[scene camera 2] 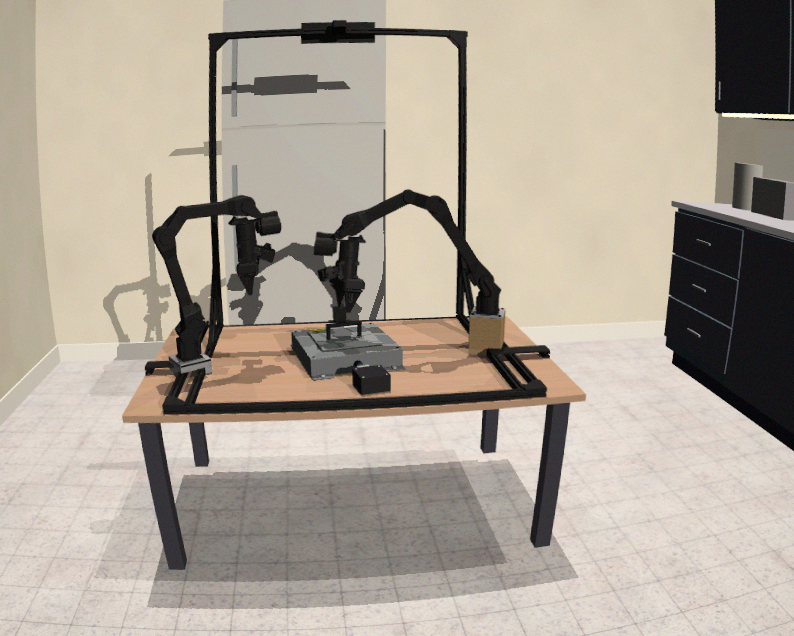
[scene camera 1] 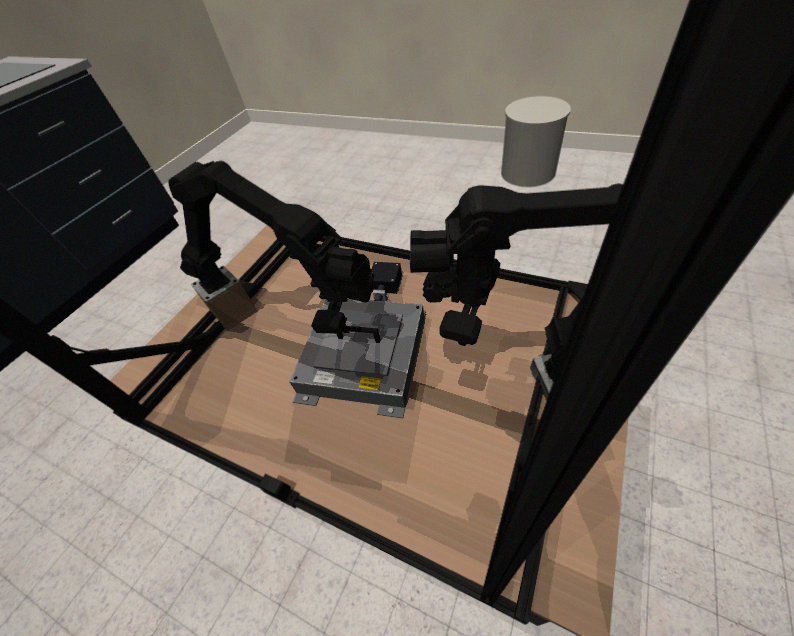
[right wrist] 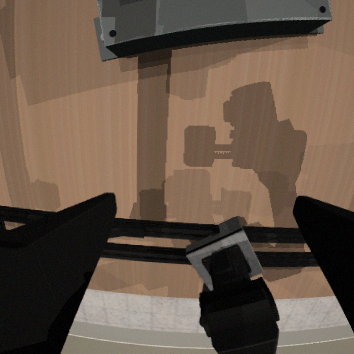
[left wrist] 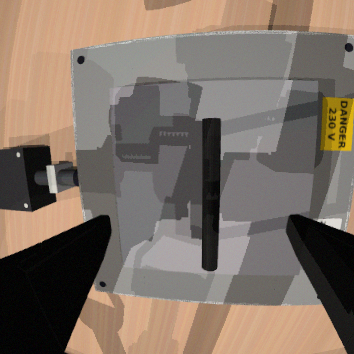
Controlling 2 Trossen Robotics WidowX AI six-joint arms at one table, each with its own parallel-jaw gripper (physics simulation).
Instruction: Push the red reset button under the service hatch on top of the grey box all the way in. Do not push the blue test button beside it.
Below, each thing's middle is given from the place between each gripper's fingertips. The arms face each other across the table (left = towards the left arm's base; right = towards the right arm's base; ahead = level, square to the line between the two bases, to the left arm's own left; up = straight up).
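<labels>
Service hatch (scene camera 1: 367, 348): 10 mm behind my left hand, 60 mm below. Grey box (scene camera 1: 390, 392): from my left hand, 10 mm to the right, 50 mm ahead, 120 mm below.
From my right hand: service hatch 270 mm to the left, 20 mm ahead, 130 mm below; grey box 270 mm to the left, 70 mm ahead, 190 mm below.
</labels>
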